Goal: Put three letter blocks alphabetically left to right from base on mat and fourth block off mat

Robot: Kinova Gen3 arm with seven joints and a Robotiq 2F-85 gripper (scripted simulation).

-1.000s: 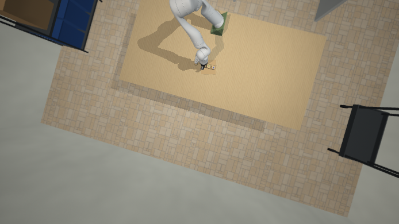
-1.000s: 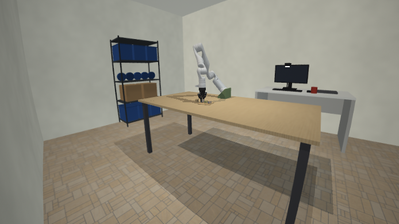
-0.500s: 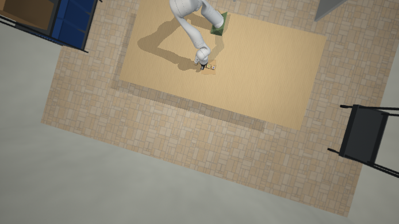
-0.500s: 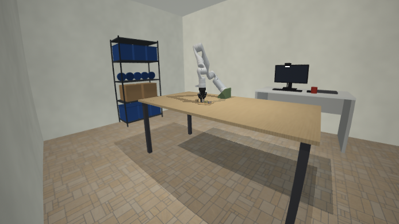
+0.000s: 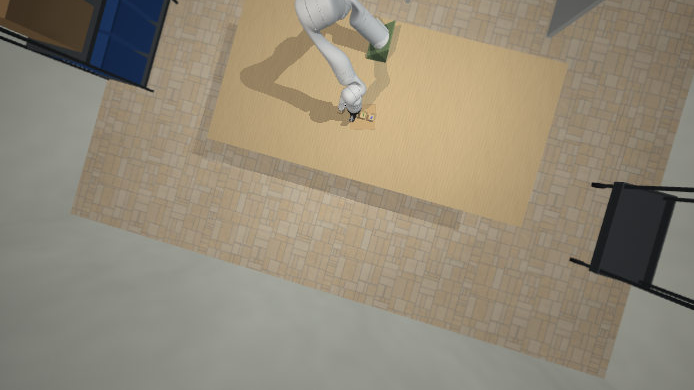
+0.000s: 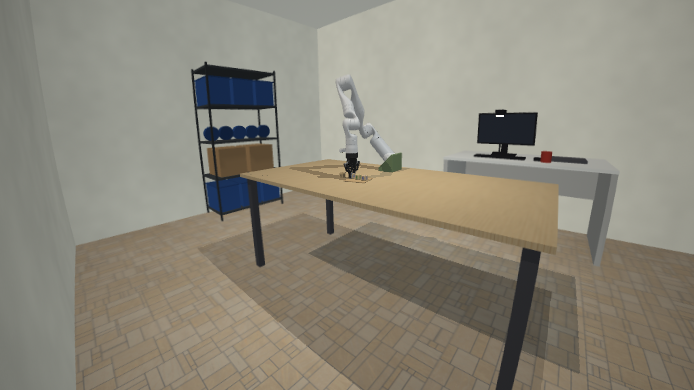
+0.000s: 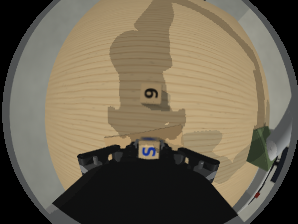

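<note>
Right now my hand is 5 cm to the right of the green-marked block. From my hand the other things lie so: tan mat: 5 cm to the left, 2 cm below.
</note>
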